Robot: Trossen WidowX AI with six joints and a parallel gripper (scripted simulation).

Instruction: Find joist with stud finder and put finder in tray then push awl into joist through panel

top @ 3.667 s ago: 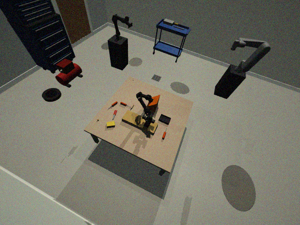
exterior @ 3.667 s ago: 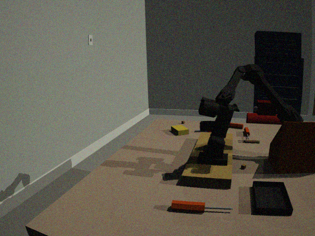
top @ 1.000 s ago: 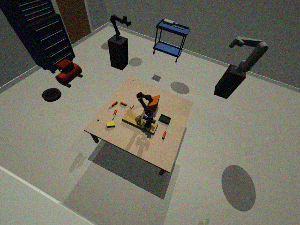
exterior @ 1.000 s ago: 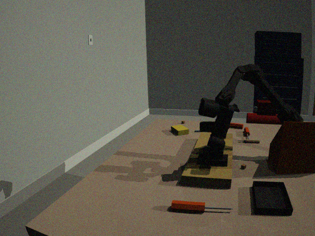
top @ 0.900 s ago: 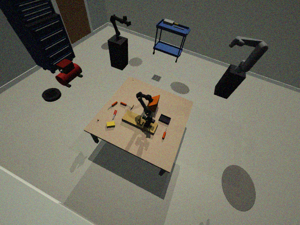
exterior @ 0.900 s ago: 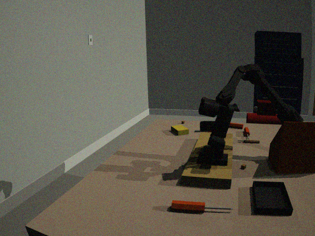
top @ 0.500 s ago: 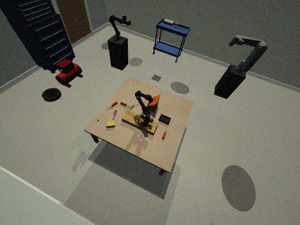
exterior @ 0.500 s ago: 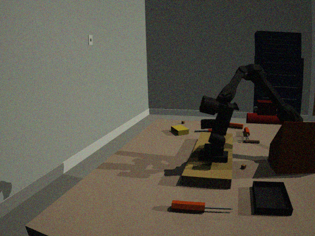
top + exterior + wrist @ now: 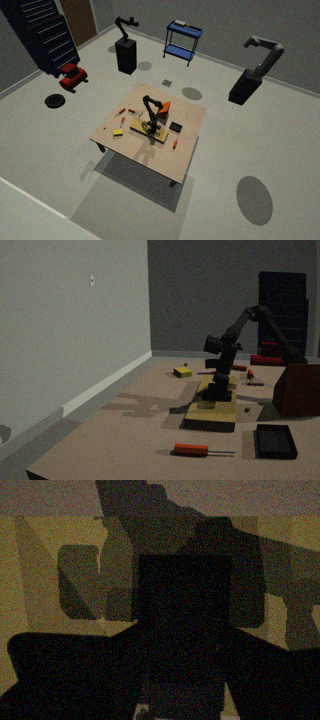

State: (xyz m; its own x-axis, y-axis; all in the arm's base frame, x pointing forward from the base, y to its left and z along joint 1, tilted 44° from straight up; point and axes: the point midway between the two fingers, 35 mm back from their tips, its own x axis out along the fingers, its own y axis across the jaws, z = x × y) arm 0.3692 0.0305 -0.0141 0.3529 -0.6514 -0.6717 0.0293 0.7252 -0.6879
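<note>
Right now the black tray is 270 mm to the left of my gripper tip, 220 mm behind it and 50 mm below it. From my gripper tip the other things lie so: awl: 280 mm to the right, 180 mm behind, 60 mm below; then yellow block: 420 mm to the right, 220 mm ahead, 50 mm below; then stud finder: 20 mm above, 10 mm ahead.
</note>
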